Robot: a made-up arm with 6 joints. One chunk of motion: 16 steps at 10 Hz.
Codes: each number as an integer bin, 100 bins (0 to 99) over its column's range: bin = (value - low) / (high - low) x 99, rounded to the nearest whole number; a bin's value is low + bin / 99 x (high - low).
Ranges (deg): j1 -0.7..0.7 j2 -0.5..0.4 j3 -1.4..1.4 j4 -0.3..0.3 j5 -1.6..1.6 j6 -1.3..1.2
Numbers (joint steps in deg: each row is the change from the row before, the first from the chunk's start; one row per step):
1: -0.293 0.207 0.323 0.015 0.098 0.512
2: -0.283 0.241 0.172 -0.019 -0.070 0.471
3: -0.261 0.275 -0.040 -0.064 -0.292 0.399
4: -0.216 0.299 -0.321 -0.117 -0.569 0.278
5: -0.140 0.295 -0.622 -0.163 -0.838 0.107
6: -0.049 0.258 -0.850 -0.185 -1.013 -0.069
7: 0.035 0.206 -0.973 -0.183 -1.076 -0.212
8: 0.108 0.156 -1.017 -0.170 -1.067 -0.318
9: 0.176 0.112 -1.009 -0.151 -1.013 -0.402
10: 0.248 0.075 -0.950 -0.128 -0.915 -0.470
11: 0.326 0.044 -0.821 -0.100 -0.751 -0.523
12: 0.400 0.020 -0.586 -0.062 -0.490 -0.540
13: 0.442 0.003 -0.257 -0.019 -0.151 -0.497
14: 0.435 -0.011 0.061 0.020 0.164 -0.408
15: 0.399 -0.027 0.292 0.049 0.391 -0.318
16: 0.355 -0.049 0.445 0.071 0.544 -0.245
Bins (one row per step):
1: 29 78 61 52 53 72
2: 29 82 56 46 47 70
3: 31 85 48 39 40 67
4: 34 88 38 30 32 62
5: 40 87 28 23 24 56
6: 46 83 19 19 18 49
7: 52 78 15 19 16 43
8: 57 72 14 21 16 39
9: 62 67 14 25 18 36
10: 67 63 16 28 21 33
11: 73 60 20 33 26 31
12: 78 57 29 39 34 30
13: 81 55 40 46 45 32
14: 80 54 52 53 55 35
15: 78 52 60 58 62 39
16: 75 50 65 61 66 42

